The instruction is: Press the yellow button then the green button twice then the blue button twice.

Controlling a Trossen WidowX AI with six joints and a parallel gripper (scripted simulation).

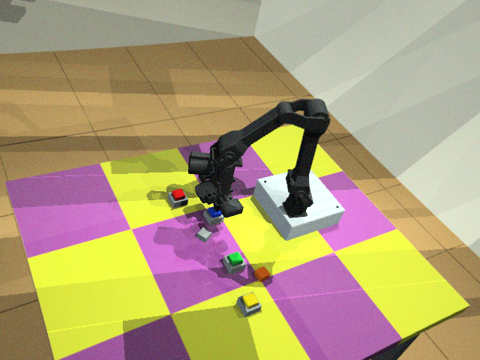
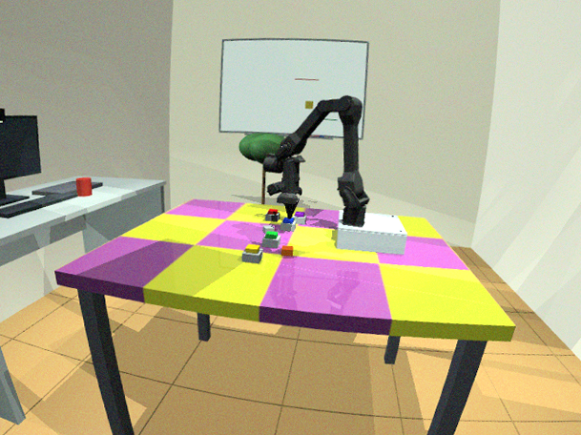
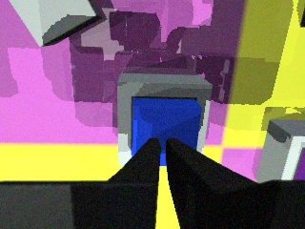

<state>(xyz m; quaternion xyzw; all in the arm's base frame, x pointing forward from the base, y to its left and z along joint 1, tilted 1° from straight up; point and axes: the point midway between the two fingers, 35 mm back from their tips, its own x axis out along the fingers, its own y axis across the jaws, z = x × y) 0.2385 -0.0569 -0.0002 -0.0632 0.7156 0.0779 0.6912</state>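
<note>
Right now my gripper tip is 10 mm above the blue button. The rest, counted from my gripper tip: red button (100 mm ahead, 90 mm to the right, 10 mm below); grey block (50 mm ahead, 70 mm to the left, 30 mm below); purple button (100 mm to the right, 10 mm below).
</note>
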